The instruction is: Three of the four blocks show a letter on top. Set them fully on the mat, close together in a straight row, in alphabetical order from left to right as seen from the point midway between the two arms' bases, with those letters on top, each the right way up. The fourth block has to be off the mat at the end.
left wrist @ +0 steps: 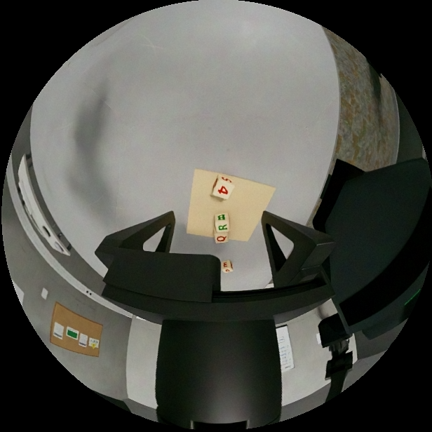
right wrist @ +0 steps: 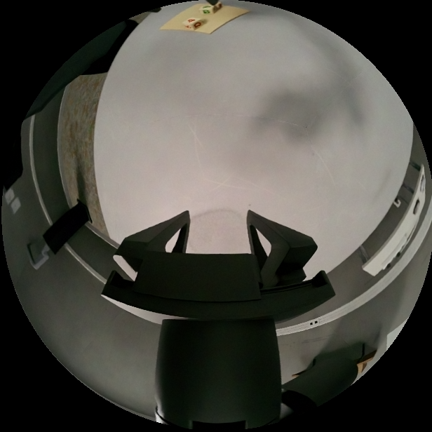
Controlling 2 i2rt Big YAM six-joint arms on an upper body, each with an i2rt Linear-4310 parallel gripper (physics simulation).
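The tan mat (left wrist: 247, 202) (right wrist: 225, 19) carries three cream blocks. A block with a red 4 (left wrist: 222, 188) (right wrist: 191, 23) stands apart from the others, turned at an angle, with another red mark on a side. The R block (left wrist: 222, 225) has green marks. The Q block (left wrist: 221, 238) touches or nearly touches it, at the mat's edge. The fourth block (left wrist: 227, 266), with red marks, lies off the mat beyond the Q block. My left gripper (left wrist: 217, 215) is wide open and empty above the mat. My right gripper (right wrist: 217, 214) is open and empty, far from the blocks.
The grey table (left wrist: 150, 125) (right wrist: 225, 125) extends around the mat. A dark arm part (left wrist: 385, 235) is at the right of the left wrist view; another dark arm part (right wrist: 75, 70) is at the upper left of the right wrist view. A white side table (left wrist: 40, 215) (right wrist: 397, 240) stands beyond the table.
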